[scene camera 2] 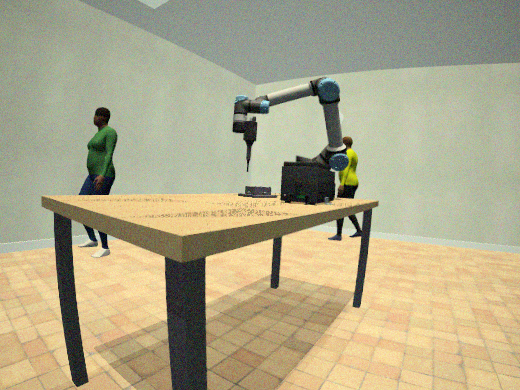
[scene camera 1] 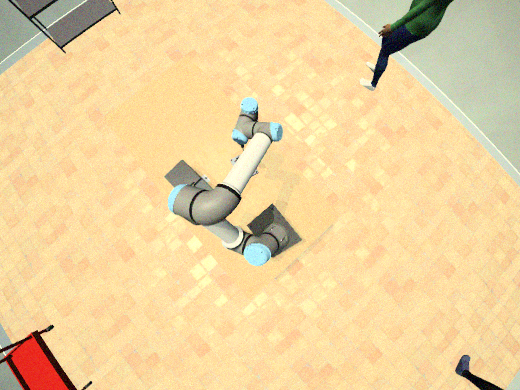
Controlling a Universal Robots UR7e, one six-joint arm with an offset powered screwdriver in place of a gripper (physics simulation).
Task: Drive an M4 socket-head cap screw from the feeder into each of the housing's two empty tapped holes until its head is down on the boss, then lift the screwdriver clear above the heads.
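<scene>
My screwdriver (scene camera 2: 247, 170) points straight down in scene camera 2, its thin bit high above the housing with a visible gap. In scene camera 1 the wrist and forearm cover most of it. Whether a screw sits on the bit is too small to tell. The housing (scene camera 2: 258, 190) is a small dark block on a flat dark plate on the table; in scene camera 1 the forearm hides most of it. Its tapped holes and any screw heads cannot be made out. A black box (scene camera 2: 307, 184), seemingly the feeder, stands right of the housing; its grey top (scene camera 1: 183, 173) shows partly beside the elbow.
The wooden table (scene camera 2: 150, 215) carries the arm's dark base plate (scene camera 1: 261, 223). A person in green (scene camera 1: 425, 17) (scene camera 2: 102, 150) and one in yellow (scene camera 2: 353, 172) are beyond the table. A red cart (scene camera 1: 40, 362) and a grey shelf unit (scene camera 1: 82, 23) stand at the room's edges.
</scene>
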